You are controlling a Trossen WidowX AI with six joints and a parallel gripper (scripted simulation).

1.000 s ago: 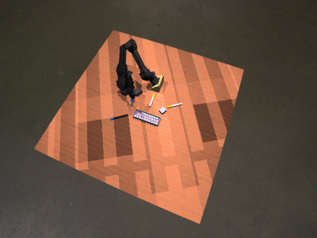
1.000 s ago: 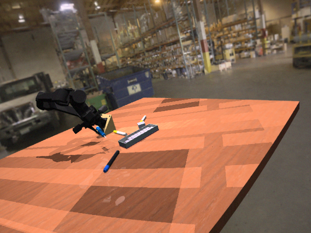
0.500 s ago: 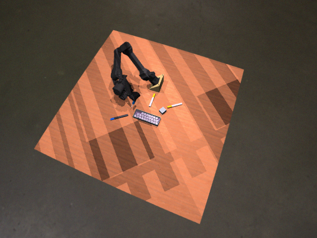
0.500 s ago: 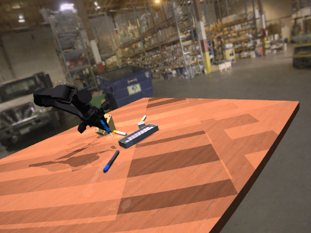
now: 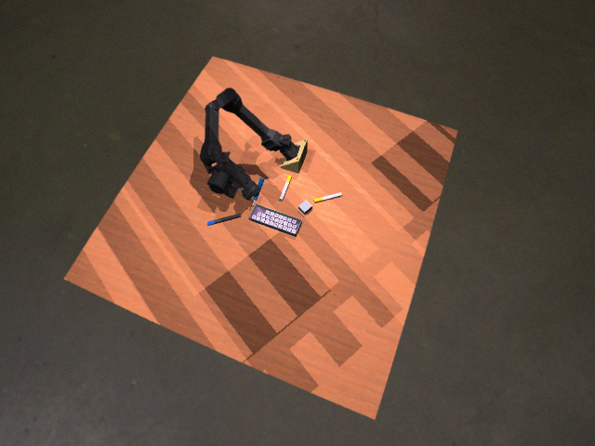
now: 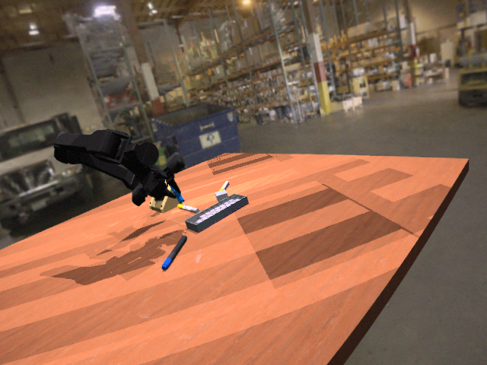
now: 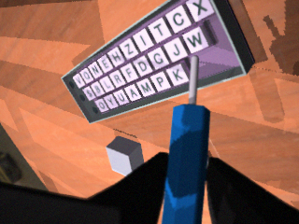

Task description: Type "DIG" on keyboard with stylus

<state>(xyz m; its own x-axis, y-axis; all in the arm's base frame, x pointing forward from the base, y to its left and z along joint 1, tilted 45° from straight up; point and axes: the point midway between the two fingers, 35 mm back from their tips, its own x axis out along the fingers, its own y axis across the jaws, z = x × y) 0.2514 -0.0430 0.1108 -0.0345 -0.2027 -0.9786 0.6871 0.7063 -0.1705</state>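
Right now my gripper tip is 50 mm short of the D key, 70 mm to the right of it and 90 mm above it. Round my gripper tip: grey cube: 30 mm behind, 190 mm to the left, 90 mm below; then blue stylus: 10 mm ahead, 10 mm below; then black pen: 110 mm ahead, 150 mm to the right, 100 mm below.
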